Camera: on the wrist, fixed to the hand. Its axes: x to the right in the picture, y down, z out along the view.
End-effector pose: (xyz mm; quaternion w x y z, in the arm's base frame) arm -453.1 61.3 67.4 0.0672 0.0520 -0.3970 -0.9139
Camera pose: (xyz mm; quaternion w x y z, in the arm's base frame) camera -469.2 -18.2 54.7 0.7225 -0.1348 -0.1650 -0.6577
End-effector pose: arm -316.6 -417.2 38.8 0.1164 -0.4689 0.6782 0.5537
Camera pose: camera -342.3 -488.9 69.4 0.4470 -0.0441 -0.7252 -0.5219
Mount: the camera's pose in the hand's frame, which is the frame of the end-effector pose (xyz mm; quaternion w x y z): 29.4 43.1 -63.4 0.7081 -0.1569 0.1184 0.6782
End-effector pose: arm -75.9 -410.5 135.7 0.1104 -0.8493 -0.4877 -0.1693
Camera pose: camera -36.3 -431.1 204.6 0.1175 -0.9294 0.2703 -0.2221
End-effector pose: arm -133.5 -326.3 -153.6 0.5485 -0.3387 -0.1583 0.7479
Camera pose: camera -126.1 -322.6 -235.3 0.1532 0.5218 -0.0652 -0.8366
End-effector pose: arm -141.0 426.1 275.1 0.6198 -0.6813 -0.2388 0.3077
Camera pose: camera -77.6 397.6 231.4 0.1516 -0.7781 0.3181 0.5201
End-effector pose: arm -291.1 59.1 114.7 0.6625 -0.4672 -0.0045 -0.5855
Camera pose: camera -282.5 -8.4 68.8 0.7934 -0.3685 0.4840 -0.0213
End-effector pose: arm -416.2 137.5 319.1 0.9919 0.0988 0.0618 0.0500
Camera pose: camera -399.3 194.9 262.8 0.6767 -0.0497 0.0864 0.7295
